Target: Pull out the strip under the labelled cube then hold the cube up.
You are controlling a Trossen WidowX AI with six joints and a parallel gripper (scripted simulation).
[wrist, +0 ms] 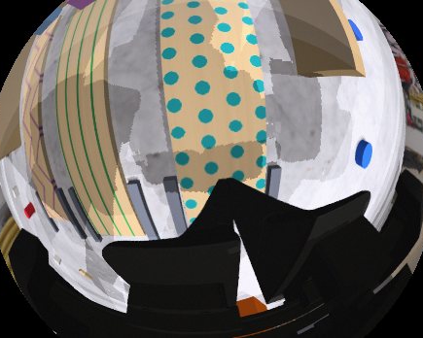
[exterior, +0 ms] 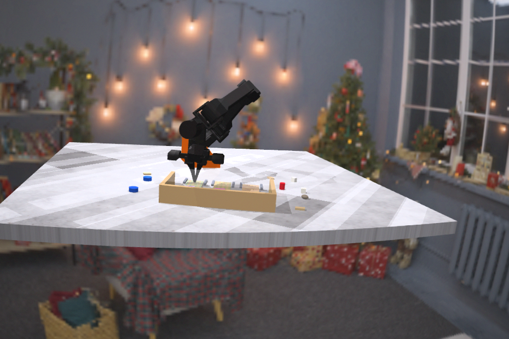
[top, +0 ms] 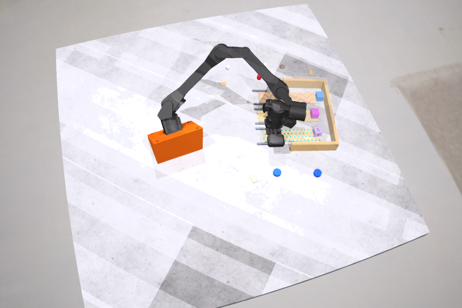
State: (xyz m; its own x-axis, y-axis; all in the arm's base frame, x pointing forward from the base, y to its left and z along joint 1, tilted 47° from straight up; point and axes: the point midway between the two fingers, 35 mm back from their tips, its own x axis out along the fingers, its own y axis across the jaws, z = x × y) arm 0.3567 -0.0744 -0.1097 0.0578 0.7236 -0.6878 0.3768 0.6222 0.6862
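Now: the labelled cube 180 mm ahead of my gripper tip, 70 mm to the right of it and 20 mm above it.
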